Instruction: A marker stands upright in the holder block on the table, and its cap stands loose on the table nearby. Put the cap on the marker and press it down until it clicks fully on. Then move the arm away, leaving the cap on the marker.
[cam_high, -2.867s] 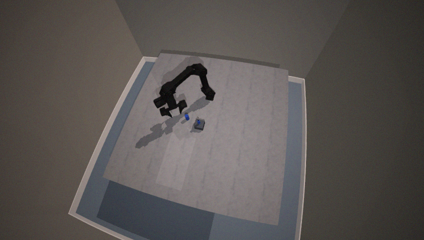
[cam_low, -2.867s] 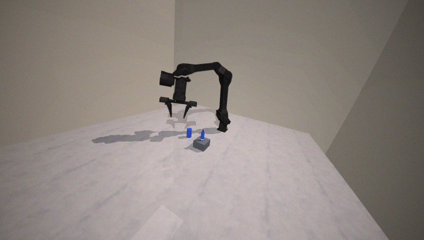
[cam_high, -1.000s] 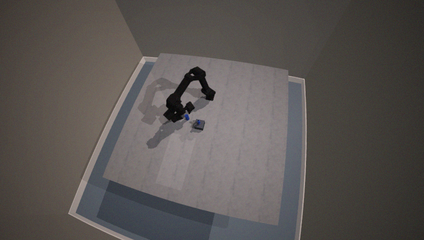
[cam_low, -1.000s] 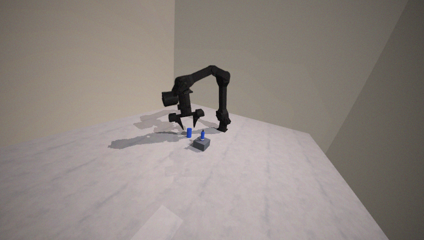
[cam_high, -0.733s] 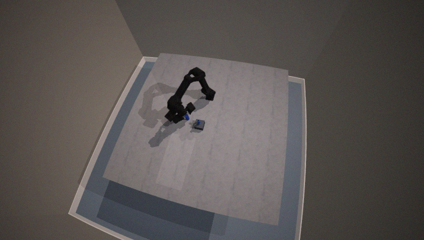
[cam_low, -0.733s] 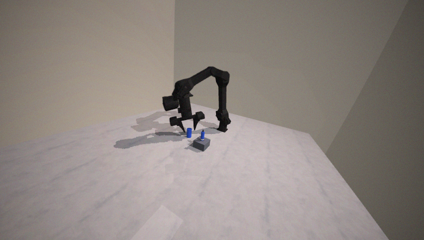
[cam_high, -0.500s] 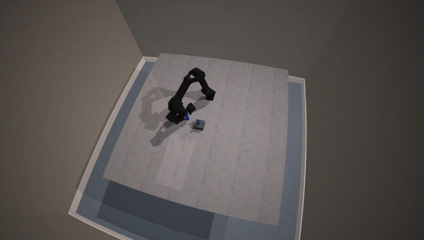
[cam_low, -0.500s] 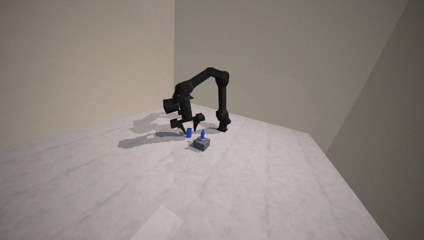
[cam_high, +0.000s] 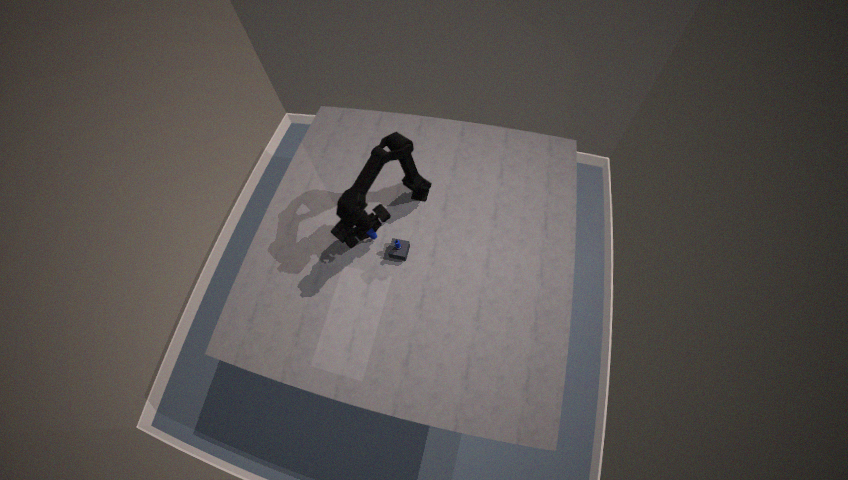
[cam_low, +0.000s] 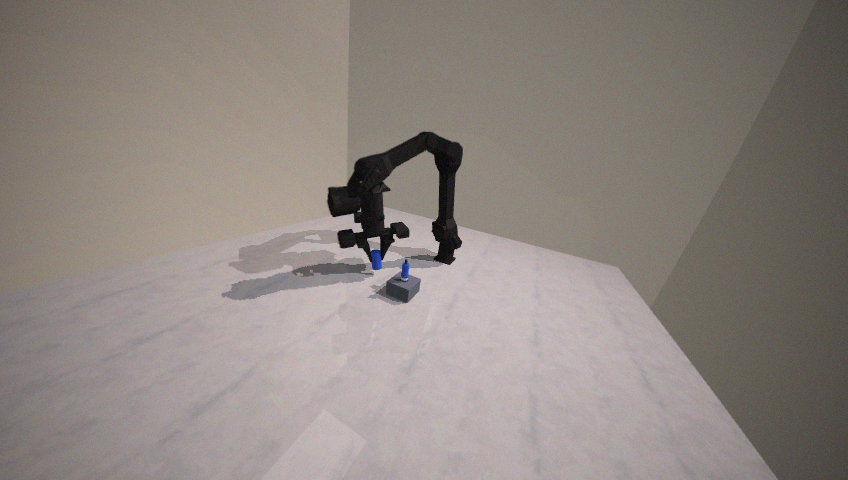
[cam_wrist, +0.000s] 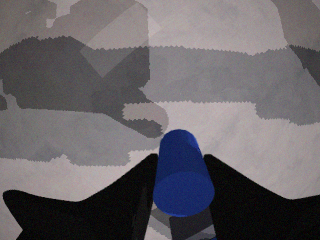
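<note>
Right now the thin pale ring is 30 mm ahead of my gripper tip and 110 mm to the left of it. From my gripper tip the other things lie so: grey holder block (30 mm ahead, 110 mm to the left, 30 mm below); blue cap (right at my gripper tip).
</note>
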